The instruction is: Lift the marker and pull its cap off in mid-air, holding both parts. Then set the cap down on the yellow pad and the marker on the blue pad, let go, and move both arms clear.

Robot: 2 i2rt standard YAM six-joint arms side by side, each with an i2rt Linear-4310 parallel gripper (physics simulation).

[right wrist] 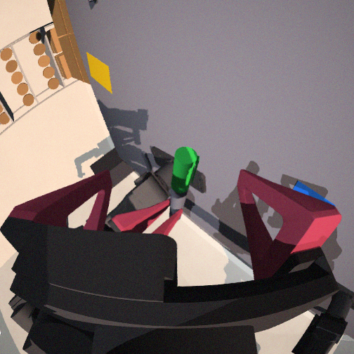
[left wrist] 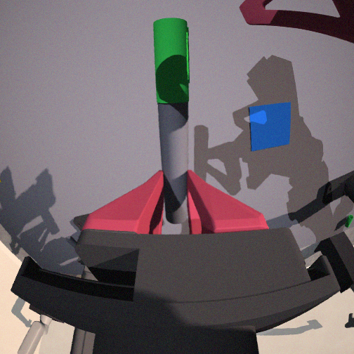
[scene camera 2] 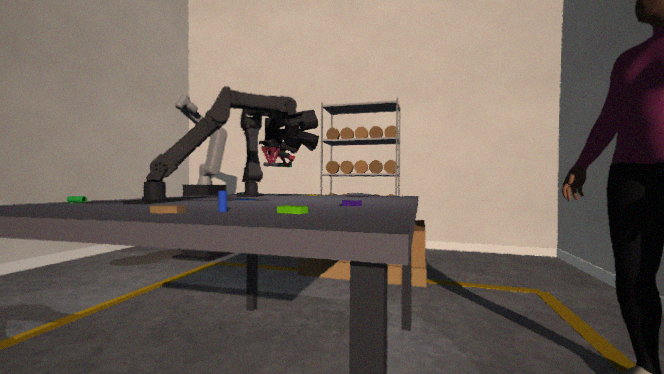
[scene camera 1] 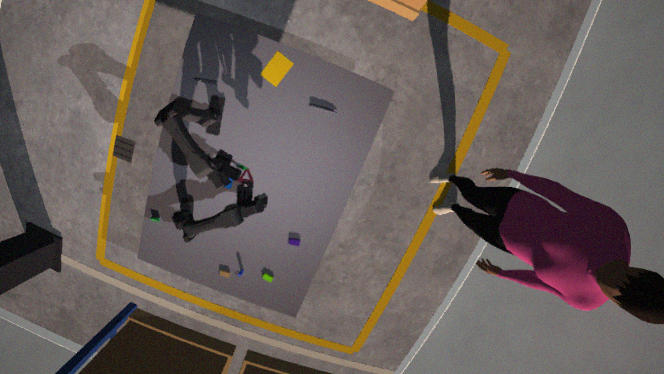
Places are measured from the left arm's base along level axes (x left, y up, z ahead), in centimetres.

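Pixels of known places: left gripper, fingertip midpoint: (scene camera 2: 271, 164); right gripper, fingertip midpoint: (scene camera 2: 291, 159) (scene camera 1: 246, 174); left arm's base, link origin: (scene camera 2: 251, 196) (scene camera 1: 215, 115); right arm's base, link origin: (scene camera 2: 154, 202) (scene camera 1: 187, 214).
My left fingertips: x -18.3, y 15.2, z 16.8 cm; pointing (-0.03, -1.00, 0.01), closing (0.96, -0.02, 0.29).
For each thing: its middle in the pictures, then the offset to it from my left fingertips. Level surfaces: height alone.
- blue pad, body centre: (scene camera 1: 225, 180) dx -15.0, dy -15.2, dz -5.5 cm
- yellow pad, body centre: (scene camera 1: 276, 68) dx +48.4, dy -15.2, dz +9.9 cm
- table, surface height: dy -15.2 cm
- purple block, body centre: (scene camera 2: 351, 203) (scene camera 1: 294, 241) dx -40.9, dy -14.4, dz +39.2 cm
- lime block, body centre: (scene camera 2: 292, 209) (scene camera 1: 267, 277) dx -68.6, dy -14.4, dz +28.2 cm
- orange block, body centre: (scene camera 2: 168, 209) (scene camera 1: 225, 273) dx -73.4, dy -14.4, dz +1.6 cm
- blue cylinder, body centre: (scene camera 2: 222, 201) dx -68.9, dy -12.8, dz +11.7 cm
- small green cylinder, body centre: (scene camera 2: 76, 199) dx -48.9, dy -14.2, dz -45.6 cm
- dark flat item, body centre: (scene camera 1: 323, 109) dx +34.3, dy -14.3, dz +37.8 cm
The marker (left wrist: 173, 145) has a grey body and a green cap (left wrist: 171, 60) (right wrist: 185, 167), joined together, held in the air. My left gripper (left wrist: 174, 177) is shut on the grey body, with the cap pointing away from its fingers. My right gripper is open; in the right wrist view the cap shows between its wide-spread fingers, with no finger touching it. The blue pad (left wrist: 270, 126) (right wrist: 312, 192) (scene camera 1: 229, 184) lies on the table, partly hidden by the left arm in scene camera 1. The yellow pad (scene camera 1: 277, 69) (right wrist: 100, 72) lies near the table's upper edge in scene camera 1.
On the table (scene camera 1: 320, 170) are a purple block (scene camera 1: 294, 241) (scene camera 2: 351, 203), a lime block (scene camera 1: 268, 276) (scene camera 2: 292, 209), an orange block (scene camera 1: 224, 271) (scene camera 2: 168, 209), a blue cylinder (scene camera 2: 222, 201), a small green cylinder (scene camera 2: 77, 199) and a dark flat item (scene camera 1: 322, 104). A person stands beyond the table.
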